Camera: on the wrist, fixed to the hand. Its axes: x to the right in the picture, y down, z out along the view.
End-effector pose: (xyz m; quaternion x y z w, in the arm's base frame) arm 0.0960 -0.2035 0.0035 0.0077 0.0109 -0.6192 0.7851
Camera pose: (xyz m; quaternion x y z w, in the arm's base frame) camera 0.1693 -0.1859 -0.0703 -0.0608 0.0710 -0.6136 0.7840
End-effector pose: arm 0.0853 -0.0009 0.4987 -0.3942 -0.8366 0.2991 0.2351
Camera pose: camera 0.1697 0.0624 0.4996 -0.4175 -0.8582 0.2204 0.2015
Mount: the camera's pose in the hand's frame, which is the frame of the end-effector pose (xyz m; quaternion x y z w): 0.0019 0.0755 -0.0737 -0.0910 0.0048 0.0025 0.9958
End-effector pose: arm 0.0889 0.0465 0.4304 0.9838 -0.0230 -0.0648 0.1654
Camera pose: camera 0.0989 -0.0011 0.5240 0.9649 -0.0187 -0.0615 0.2545
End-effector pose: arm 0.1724 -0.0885 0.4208 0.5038 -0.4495 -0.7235 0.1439
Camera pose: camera 0.2163 -0.1689 0.4732 0.4909 -0.3824 -0.7586 0.1931
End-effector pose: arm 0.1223 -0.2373 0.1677 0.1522 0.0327 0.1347 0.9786
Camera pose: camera 0.0972 -0.1462 0.1207 0.0619 0.0246 0.1403 0.9879
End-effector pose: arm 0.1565 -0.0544 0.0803 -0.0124 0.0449 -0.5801 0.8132
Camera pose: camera 0.2218 -0.0292 0.0014 -0.0835 0.1014 -0.5716 0.8099
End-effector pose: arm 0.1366 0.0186 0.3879 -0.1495 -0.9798 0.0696 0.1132
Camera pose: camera 0.1736 0.0981 0.4465 -0.1620 -0.9811 -0.0203 0.1037
